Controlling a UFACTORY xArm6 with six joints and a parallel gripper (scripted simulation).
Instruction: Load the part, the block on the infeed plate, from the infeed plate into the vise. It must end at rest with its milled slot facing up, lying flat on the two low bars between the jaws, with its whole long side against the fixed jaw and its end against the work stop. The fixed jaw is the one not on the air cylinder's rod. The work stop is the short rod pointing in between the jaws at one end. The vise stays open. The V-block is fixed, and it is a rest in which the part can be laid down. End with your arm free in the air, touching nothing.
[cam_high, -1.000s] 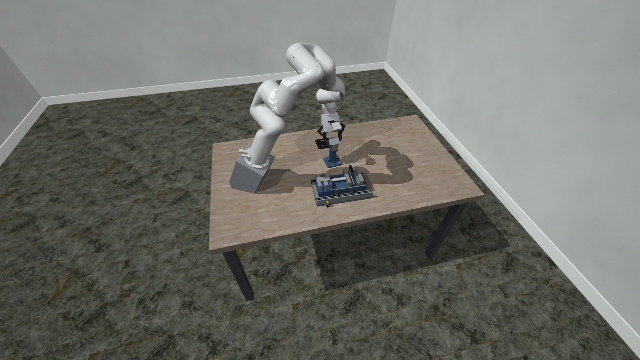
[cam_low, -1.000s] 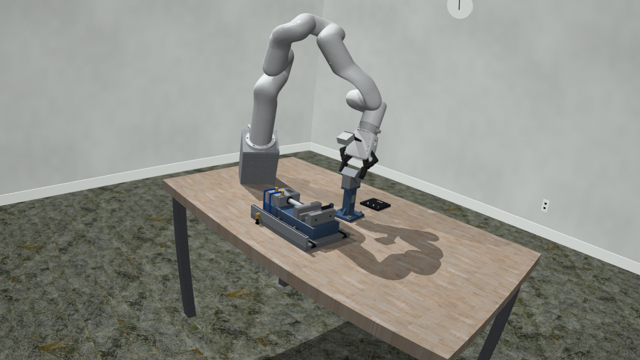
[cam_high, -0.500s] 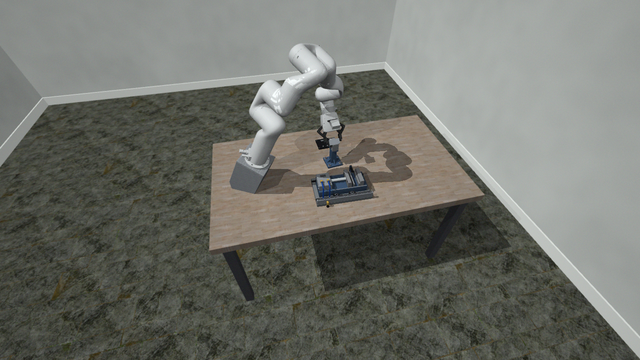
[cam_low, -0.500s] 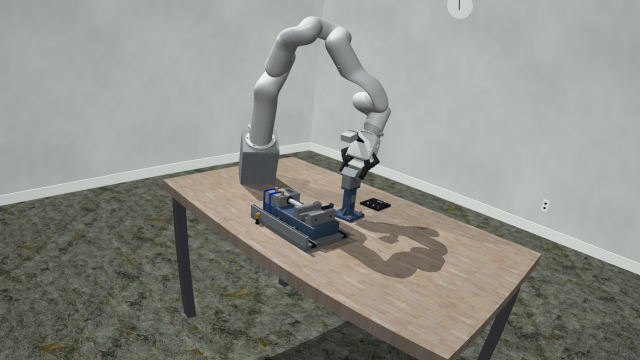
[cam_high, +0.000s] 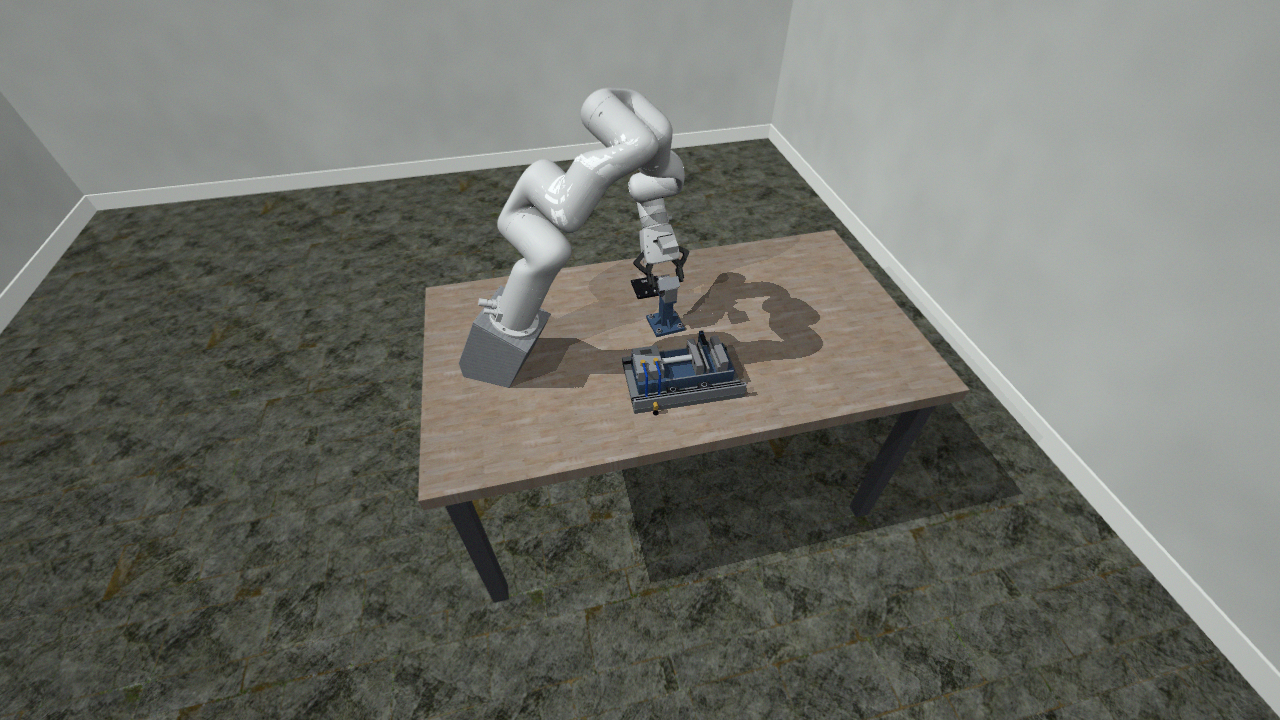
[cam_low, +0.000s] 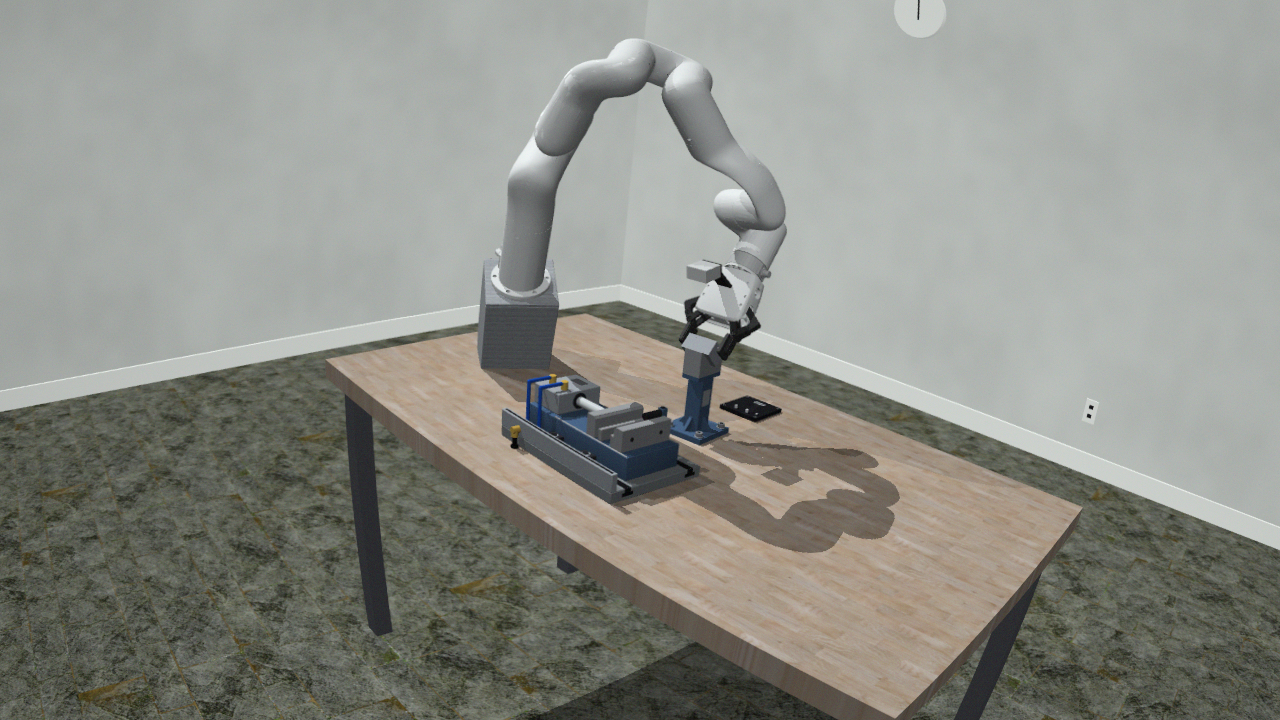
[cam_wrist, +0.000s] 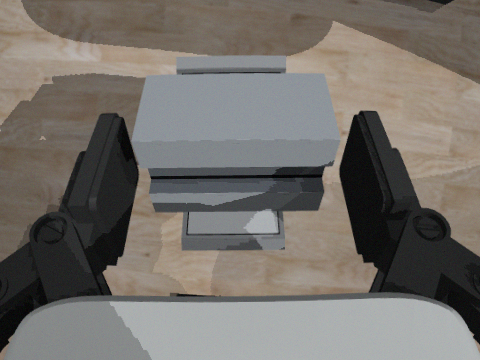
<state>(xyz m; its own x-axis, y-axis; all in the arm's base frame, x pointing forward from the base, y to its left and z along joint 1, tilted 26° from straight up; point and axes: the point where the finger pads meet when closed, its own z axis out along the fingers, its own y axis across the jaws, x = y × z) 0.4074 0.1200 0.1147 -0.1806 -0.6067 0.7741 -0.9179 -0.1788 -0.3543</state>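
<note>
The grey block lies right at my hand. Round my hand: dark work stop rod (180 mm to the right, 70 mm below, 60 mm ahead); then blue v-block stand (110 mm below); then black infeed plate (170 mm to the left, 160 mm below, 10 mm behind).
</note>
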